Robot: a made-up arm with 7 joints. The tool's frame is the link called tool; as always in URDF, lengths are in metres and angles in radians. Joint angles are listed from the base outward. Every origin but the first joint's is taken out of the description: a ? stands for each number. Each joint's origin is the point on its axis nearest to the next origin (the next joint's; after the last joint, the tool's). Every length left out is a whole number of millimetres.
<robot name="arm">
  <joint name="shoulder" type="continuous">
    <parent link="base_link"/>
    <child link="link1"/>
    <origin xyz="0.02 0.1 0.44" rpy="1.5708 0 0"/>
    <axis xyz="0 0 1"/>
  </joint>
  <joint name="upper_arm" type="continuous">
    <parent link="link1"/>
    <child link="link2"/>
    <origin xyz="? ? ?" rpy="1.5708 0 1.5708"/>
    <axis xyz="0 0 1"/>
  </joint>
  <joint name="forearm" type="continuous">
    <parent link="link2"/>
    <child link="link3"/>
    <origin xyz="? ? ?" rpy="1.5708 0 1.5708"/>
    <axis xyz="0 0 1"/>
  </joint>
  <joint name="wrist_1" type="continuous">
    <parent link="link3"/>
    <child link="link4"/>
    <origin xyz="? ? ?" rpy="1.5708 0 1.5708"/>
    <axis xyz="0 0 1"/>
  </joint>
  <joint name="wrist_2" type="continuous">
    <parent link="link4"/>
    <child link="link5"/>
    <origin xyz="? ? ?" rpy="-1.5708 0 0"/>
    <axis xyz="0 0 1"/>
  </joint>
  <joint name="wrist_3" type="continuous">
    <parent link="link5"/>
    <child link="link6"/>
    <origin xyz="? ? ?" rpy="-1.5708 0 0"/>
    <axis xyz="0 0 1"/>
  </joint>
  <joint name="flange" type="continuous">
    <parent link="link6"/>
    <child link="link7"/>
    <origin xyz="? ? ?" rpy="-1.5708 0 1.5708"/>
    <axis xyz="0 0 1"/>
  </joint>
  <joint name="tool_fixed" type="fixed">
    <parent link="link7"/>
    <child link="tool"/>
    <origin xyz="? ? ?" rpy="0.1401 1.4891 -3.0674"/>
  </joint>
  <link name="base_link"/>
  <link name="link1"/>
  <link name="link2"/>
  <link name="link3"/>
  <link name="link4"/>
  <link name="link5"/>
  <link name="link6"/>
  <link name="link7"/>
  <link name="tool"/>
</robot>
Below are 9 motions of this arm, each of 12 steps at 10 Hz.
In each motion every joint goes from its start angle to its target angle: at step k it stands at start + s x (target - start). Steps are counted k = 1, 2, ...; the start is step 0. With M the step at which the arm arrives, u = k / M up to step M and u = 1 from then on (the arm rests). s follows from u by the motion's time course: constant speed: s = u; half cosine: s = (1 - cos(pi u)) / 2; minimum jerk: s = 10 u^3 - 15 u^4 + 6 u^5.
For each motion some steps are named. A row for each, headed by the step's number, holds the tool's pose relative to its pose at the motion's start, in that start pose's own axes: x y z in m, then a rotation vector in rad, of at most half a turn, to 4 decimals.
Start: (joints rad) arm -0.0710 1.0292 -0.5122 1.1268 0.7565 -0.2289 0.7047
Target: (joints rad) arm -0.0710 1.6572 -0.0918 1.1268 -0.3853 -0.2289 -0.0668
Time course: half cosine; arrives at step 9
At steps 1, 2, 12:
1: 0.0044 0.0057 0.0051 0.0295 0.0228 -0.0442
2: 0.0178 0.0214 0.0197 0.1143 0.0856 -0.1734
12: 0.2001 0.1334 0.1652 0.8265 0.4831 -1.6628

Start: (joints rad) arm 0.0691 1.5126 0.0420 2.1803 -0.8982 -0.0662 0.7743
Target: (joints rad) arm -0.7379 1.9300 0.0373 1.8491 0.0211 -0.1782 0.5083
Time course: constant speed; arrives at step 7
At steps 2, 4, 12:
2: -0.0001 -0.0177 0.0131 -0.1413 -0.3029 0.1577
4: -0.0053 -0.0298 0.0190 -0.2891 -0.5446 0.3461
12: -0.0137 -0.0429 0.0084 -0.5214 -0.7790 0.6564

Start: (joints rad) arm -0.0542 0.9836 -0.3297 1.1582 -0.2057 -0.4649 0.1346
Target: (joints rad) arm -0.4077 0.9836 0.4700 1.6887 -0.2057 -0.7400 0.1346
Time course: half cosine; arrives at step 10
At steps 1, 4, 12:
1: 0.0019 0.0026 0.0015 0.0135 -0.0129 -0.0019
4: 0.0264 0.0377 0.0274 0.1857 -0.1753 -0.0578
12: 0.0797 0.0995 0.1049 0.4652 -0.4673 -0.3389

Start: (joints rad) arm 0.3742 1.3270 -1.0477 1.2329 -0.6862 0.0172 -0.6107
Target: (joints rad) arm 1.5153 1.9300 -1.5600 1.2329 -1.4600 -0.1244 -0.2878
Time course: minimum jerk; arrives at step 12
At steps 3, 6, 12:
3: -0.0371 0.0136 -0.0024 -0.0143 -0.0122 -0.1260
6: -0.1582 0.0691 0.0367 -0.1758 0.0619 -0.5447
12: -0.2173 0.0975 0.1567 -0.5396 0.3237 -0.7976

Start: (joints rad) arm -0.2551 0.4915 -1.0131 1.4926 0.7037 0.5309 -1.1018
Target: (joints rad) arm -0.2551 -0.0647 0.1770 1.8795 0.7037 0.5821 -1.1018
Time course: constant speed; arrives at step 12
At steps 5, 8, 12:
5: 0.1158 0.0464 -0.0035 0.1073 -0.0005 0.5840
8: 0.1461 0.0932 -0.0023 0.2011 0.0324 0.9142
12: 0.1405 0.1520 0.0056 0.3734 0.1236 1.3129

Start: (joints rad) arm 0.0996 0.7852 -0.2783 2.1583 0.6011 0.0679 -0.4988
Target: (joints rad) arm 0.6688 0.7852 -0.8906 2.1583 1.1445 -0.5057 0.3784
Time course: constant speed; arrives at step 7
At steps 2, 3, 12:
2: 0.0031 -0.0125 -0.0193 -0.3530 -0.1124 0.2573
3: 0.0048 -0.0170 -0.0289 -0.5222 -0.1785 0.3724
12: 0.0108 -0.0268 -0.0688 -1.1183 -0.4858 0.7482

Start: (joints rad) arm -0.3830 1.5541 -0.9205 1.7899 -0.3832 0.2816 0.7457
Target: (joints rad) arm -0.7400 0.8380 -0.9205 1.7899 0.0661 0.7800 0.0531
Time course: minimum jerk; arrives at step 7
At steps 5, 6, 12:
5: 0.2118 -0.0464 -0.0793 0.1074 -0.3237 0.6235
6: 0.2440 -0.0553 -0.0793 0.0797 -0.3296 0.7090
12: 0.2502 -0.0570 -0.0789 0.0734 -0.3298 0.7248

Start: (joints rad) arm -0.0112 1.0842 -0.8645 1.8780 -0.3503 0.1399 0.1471
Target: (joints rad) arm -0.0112 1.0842 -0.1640 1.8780 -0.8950 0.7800 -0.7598
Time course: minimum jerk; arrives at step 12
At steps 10, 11, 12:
10: -0.0719 0.1551 0.0169 1.5449 0.8002 -0.9261
11: -0.0733 0.1600 0.0200 1.5894 0.8246 -0.9654
12: -0.0736 0.1608 0.0206 1.5968 0.8287 -0.9720

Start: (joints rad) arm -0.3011 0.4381 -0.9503 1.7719 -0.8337 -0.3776 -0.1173
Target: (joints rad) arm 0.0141 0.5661 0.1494 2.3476 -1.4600 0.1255 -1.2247
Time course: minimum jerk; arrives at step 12
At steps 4, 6, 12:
4: -0.0439 0.0611 -0.0070 0.3600 0.0922 -0.4040
6: -0.0775 0.1545 -0.0020 0.8524 0.0930 -1.0215
12: -0.0590 0.2924 0.0348 1.5170 -0.3390 -2.2302

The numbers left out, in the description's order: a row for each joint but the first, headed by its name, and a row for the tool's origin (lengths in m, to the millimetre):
upper_arm: -0.02 -0.01 0
forearm: -0.36 0.02 0
wrist_1: 0.04 0.02 0
wrist_2: 0.02 -0.2 0
wrist_3: 0.02 0.01 0
flange: 0.03 0.02 0
tool: 0.01 0.01 0

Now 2 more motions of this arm.
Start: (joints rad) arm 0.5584 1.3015 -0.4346 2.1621 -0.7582 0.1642 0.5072
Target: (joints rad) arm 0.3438 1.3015 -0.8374 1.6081 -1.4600 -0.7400 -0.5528
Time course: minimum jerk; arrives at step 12
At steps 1, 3, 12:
1: 0.0001 -0.0009 -0.0002 0.0014 -0.0027 -0.0040
3: 0.0021 -0.0190 -0.0033 0.0264 -0.0634 -0.0777
12: 0.0337 -0.1950 0.0681 0.0088 -1.0682 -0.1066

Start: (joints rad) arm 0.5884 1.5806 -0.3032 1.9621 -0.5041 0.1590 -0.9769
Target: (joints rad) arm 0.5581 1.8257 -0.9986 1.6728 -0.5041 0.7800 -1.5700
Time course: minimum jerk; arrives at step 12
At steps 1, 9, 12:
1: -0.0002 -0.0002 0.0006 -0.0015 0.0011 -0.0026
9: -0.0481 0.0235 0.1338 -0.2406 -0.1867 -0.5712
12: -0.0558 0.0355 0.1491 -0.2622 -0.2603 -0.6324

